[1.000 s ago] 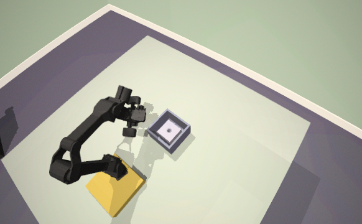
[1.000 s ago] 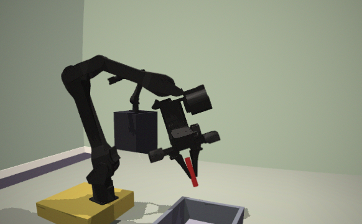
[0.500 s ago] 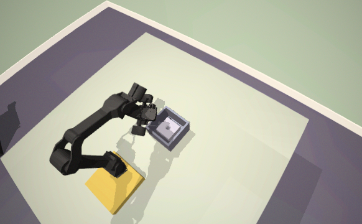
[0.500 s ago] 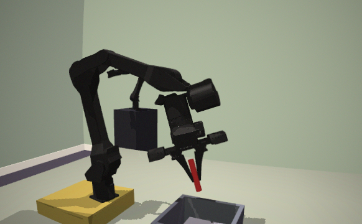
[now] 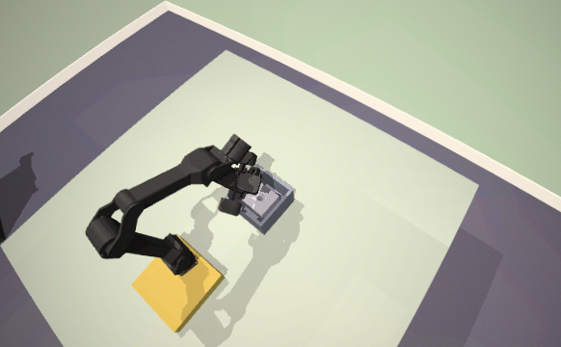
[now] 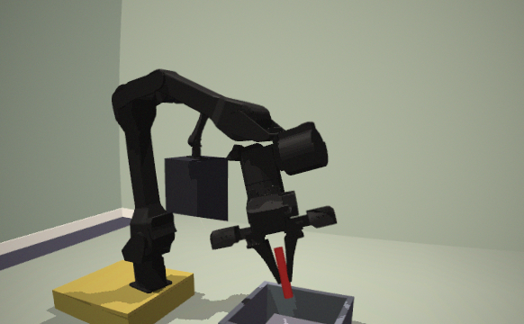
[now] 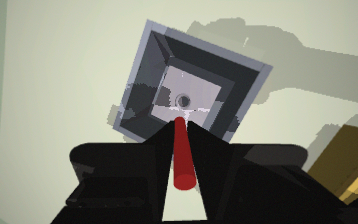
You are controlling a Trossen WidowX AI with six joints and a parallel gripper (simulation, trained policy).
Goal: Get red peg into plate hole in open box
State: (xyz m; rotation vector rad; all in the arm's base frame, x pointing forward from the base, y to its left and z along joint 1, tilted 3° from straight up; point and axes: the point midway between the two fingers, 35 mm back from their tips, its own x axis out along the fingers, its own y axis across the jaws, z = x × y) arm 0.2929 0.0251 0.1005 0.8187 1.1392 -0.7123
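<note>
Now: gripper tip 110 mm above the grey box, 20 mm short of it and 10 mm to the left of it. From my gripper tip the other things lie so: red peg 10 mm to the left, 10 mm behind, 10 mm above.
</note>
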